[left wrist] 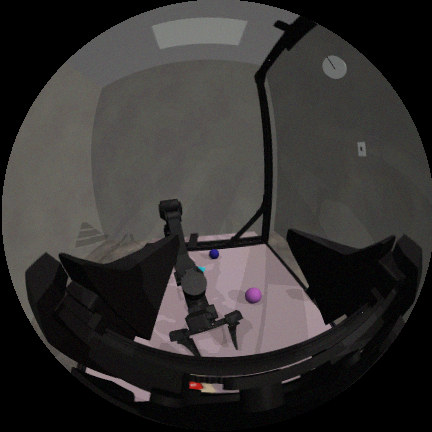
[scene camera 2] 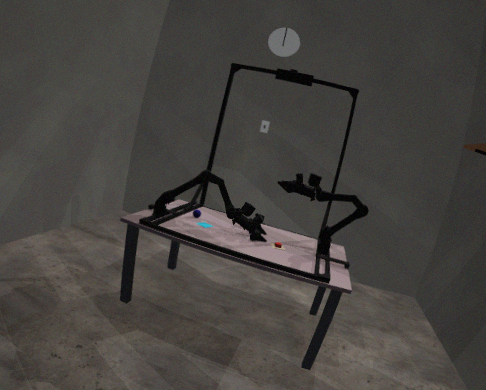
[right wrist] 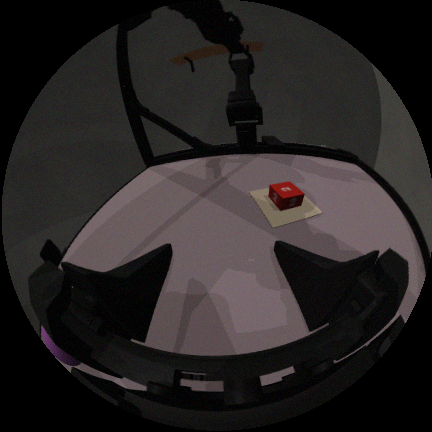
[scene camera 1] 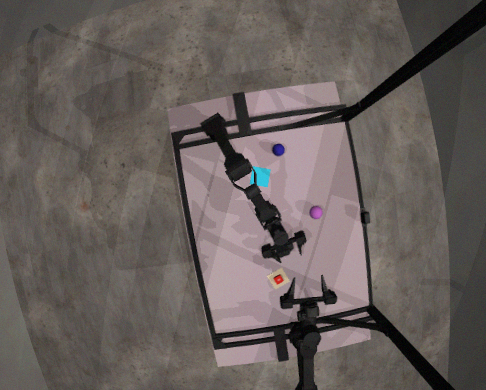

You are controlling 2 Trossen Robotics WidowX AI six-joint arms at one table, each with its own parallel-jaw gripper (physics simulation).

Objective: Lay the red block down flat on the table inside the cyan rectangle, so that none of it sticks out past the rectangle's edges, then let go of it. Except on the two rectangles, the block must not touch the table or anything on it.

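Places are measured from the left arm's base along level axes (x back, y right, z up), in millimetres.
Pixels of known places: left gripper, fingertip midpoint: (left wrist: 234,236) (scene camera 2: 279,181) (scene camera 1: 308,276); right gripper, fingertip midpoint: (left wrist: 218,355) (scene camera 2: 266,237) (right wrist: 223,247) (scene camera 1: 290,258); left arm's base, link origin: (scene camera 2: 322,253) (right wrist: 246,144) (scene camera 1: 297,329); right arm's base, link origin: (scene camera 2: 158,214) (scene camera 1: 215,127).
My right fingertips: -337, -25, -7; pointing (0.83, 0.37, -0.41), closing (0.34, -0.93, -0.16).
Note:
For each thing: its top centre in the pictures, then the offset to it from my right fingertips, as dx, dy, dz. "*": a spot on its surface instead.
- red block, top centre: (right wrist: 286,188) (left wrist: 192,384) (scene camera 1: 278,279) (scene camera 2: 278,243) +89, -55, +7
- cream rectangle, surface spot: (right wrist: 280,220) (scene camera 1: 279,270) * +51, -48, -11
- cyan rectangle, surface spot: (scene camera 1: 262,177) (left wrist: 196,271) (scene camera 2: 206,224) * -344, -102, -11
- blue ball, top centre: (scene camera 1: 278,149) (left wrist: 213,249) (scene camera 2: 197,209) -452, -31, +40
- purple ball, top centre: (left wrist: 253,289) (scene camera 1: 317,213) -189, +110, +43
The red block (scene camera 1: 278,279) (scene camera 2: 278,244) (left wrist: 195,385) (right wrist: 286,195) sits on the cream rectangle (scene camera 1: 282,273) (right wrist: 280,220), inside its edges. The cyan rectangle (scene camera 1: 262,177) (scene camera 2: 204,225) (left wrist: 201,269) lies bare beside the right arm, partly hidden by that arm in the left wrist view. My right gripper (scene camera 1: 290,257) (scene camera 2: 265,237) (left wrist: 218,355) (right wrist: 223,247) is open and empty, low over the table, a short way from the block. My left gripper (scene camera 1: 308,278) (scene camera 2: 280,184) (left wrist: 234,236) is open and empty, raised high, to the right of the block in scene camera 1.
A blue ball (scene camera 1: 278,149) (scene camera 2: 197,213) (left wrist: 214,254) is above and right of the cyan rectangle in scene camera 1. A purple ball (scene camera 1: 316,212) (left wrist: 253,295) (right wrist: 60,351) is right of the right arm there. A black frame (scene camera 1: 192,240) borders the table.

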